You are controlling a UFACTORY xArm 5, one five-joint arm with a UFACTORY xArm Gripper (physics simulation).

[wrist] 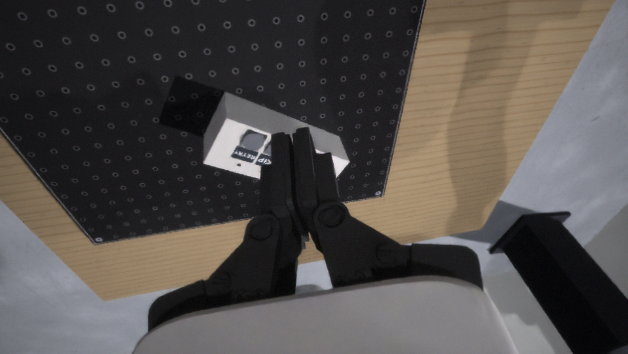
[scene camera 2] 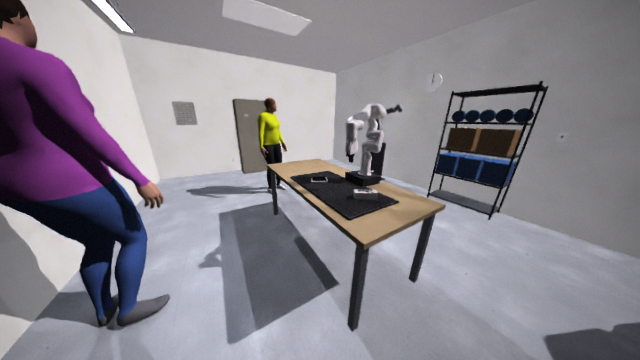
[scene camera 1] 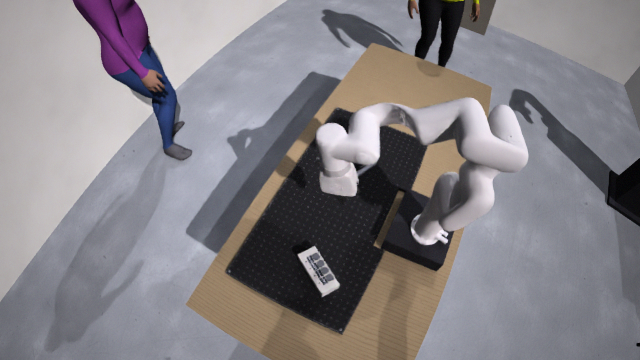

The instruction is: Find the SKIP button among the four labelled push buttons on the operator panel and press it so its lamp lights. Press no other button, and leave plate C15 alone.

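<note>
The operator panel is a white box on the black perforated mat, with four grey buttons in a row. In the wrist view, the leftmost button has a label that seems to read RETRY. The label beside it is partly hidden and seems to end in IP, so it may be SKIP. The other labels are hidden or too small to read. No lit lamp is visible. My gripper is shut and empty, high above the mat; its fingers cover part of the panel in the wrist view. Plate C15 cannot be identified.
A small framed dark item lies on the mat, toward its far end. My arm stands on a black block at the side of the wooden table. A person in purple and one in yellow stand nearby.
</note>
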